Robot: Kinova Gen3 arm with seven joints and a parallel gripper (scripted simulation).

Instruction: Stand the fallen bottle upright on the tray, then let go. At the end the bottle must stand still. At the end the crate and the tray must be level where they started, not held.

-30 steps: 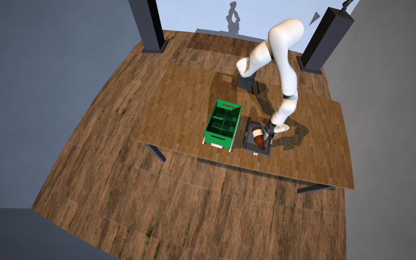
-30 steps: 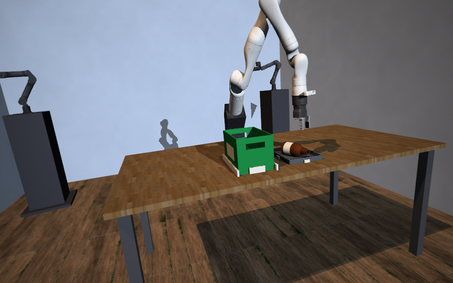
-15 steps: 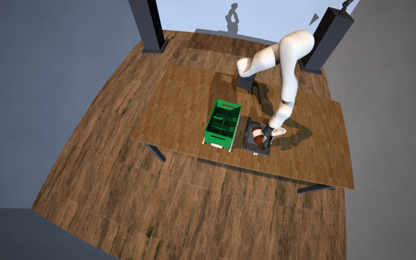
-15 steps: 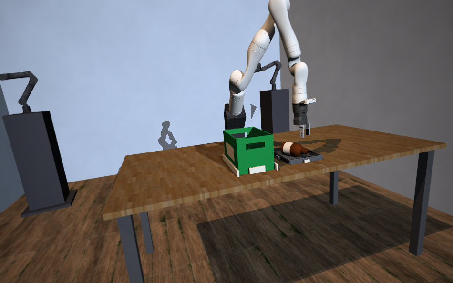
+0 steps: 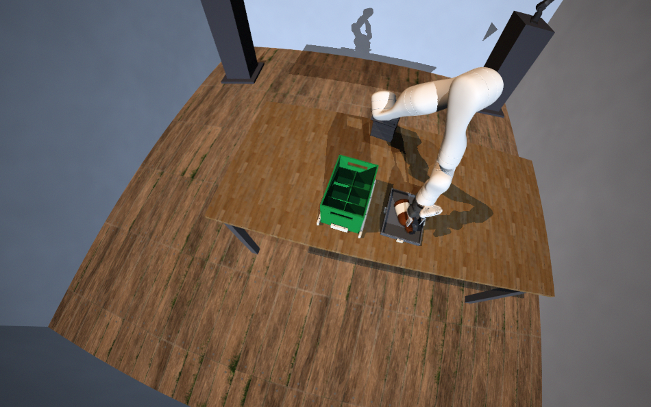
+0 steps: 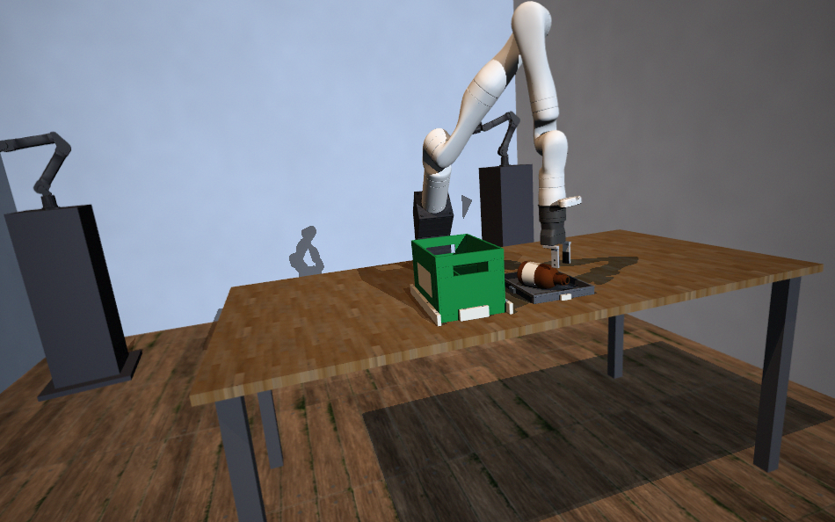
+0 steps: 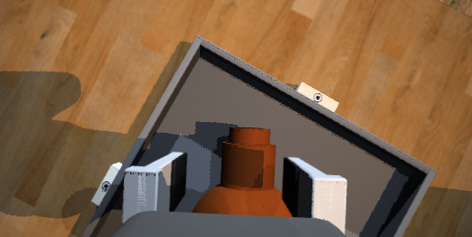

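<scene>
The brown bottle lies 50 mm behind my hand, 20 mm to the right of it and 60 mm below it. From my hand the other things lie so: green crate: 100 mm behind, 300 mm to the right, 20 mm below; then tray: 70 mm behind, 20 mm to the right, 90 mm below.
</scene>
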